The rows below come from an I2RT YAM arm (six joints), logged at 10 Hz.
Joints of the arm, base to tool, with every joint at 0 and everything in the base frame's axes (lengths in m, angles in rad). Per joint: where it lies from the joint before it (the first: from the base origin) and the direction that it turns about. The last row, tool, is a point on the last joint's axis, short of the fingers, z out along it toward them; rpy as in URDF.
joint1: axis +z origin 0 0 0.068
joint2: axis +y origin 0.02 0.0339 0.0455
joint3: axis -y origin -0.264 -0.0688 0
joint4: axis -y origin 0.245 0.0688 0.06
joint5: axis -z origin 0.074 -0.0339 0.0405
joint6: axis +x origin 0.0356 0 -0.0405
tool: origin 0 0 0 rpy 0 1.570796 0
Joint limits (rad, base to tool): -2.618..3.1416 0..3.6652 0..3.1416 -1.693..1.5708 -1.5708..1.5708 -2.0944..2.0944
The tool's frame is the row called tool.
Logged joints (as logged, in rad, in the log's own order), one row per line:
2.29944 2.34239 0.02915 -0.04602 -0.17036 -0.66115
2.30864 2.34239 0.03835 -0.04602 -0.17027 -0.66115
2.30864 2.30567 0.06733 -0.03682 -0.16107 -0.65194
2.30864 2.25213 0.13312 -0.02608 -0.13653 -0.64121
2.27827 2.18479 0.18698 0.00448 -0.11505 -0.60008
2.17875 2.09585 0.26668 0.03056 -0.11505 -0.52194
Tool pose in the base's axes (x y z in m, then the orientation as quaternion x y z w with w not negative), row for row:
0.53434 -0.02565 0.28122 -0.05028 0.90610 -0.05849 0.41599
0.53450 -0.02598 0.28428 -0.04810 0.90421 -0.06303 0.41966
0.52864 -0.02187 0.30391 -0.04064 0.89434 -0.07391 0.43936
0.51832 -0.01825 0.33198 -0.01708 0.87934 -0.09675 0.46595
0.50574 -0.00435 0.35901 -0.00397 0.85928 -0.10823 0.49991
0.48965 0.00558 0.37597 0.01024 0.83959 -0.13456 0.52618
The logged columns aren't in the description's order. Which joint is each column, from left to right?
Columns, left to right: joint3, joint2, joint5, joint1, joint6, joint4.
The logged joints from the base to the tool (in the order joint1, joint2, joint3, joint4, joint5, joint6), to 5 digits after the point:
-0.04602 2.34239 2.29944 -0.66115 0.02915 -0.17036
-0.04602 2.34239 2.30864 -0.66115 0.03835 -0.17027
-0.03682 2.30567 2.30864 -0.65194 0.06733 -0.16107
-0.02608 2.25213 2.30864 -0.64121 0.13312 -0.13653
0.00448 2.18479 2.27827 -0.60008 0.18698 -0.11505
0.03056 2.09585 2.17875 -0.52194 0.26668 -0.11505

